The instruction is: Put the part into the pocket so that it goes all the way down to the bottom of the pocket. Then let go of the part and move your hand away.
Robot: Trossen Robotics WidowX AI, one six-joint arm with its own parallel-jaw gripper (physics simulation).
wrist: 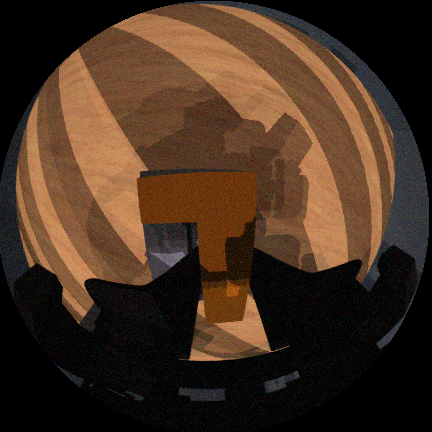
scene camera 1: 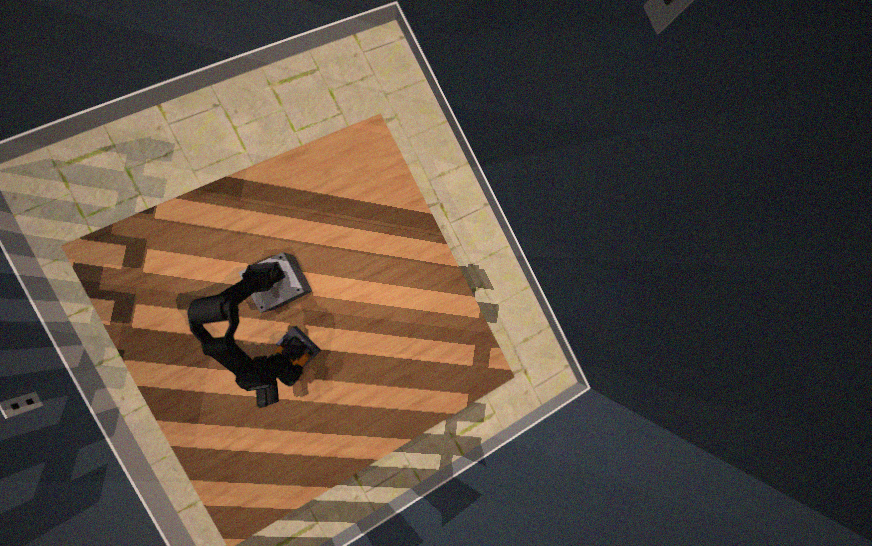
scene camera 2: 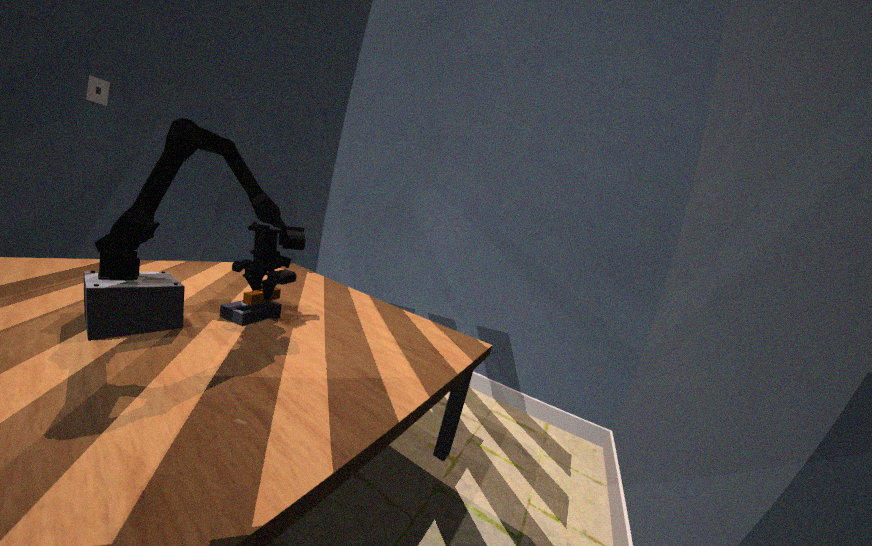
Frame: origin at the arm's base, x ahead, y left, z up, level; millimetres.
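Seen in the pictures: gripper, between the fingertips: (wrist: 221,249) (scene camera 1: 291,356) (scene camera 2: 262,299); arm's base, origin of its link: (scene camera 1: 272,273) (scene camera 2: 117,276).
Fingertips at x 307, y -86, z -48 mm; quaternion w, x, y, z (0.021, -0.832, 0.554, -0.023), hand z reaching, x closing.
Note:
Pixels of each thing's middle, then the offset from my fingertips to it. Level surfaces: height alone.
- orange L-shaped part, middle of its body: (wrist: 201,259) (scene camera 2: 258,294) (scene camera 1: 293,354) 6 mm back, 14 mm left, 12 mm up
- dark blue-grey block, middle of its body: (wrist: 191,240) (scene camera 2: 252,309) (scene camera 1: 298,347) 18 mm back, 22 mm left, 38 mm down
- wooden table, height of its surface: 56 mm down
The orange L-shaped part (scene camera 1: 301,359) (scene camera 2: 254,297) (wrist: 197,197) is between the fingers of my gripper (scene camera 2: 261,292) (wrist: 221,249), which is shut on its long leg. The short leg points left in the wrist view. The dark blue-grey block (scene camera 1: 307,338) (scene camera 2: 257,315) (wrist: 170,261) with the pocket lies on the table under the part. In scene camera 2 the part stands up above the block's top, right at its rim; whether it touches or enters the pocket cannot be told. The part and fingers hide most of the pocket; some of its inside shows left of the long leg in the wrist view.
The arm's grey base box (scene camera 1: 294,277) (scene camera 2: 135,308) stands on the wooden table (scene camera 1: 347,160) (scene camera 2: 296,411), to the left of the block in scene camera 2. Striped shadows cross the table and the block. The table's edge and a leg (scene camera 2: 453,414) show at the right in scene camera 2.

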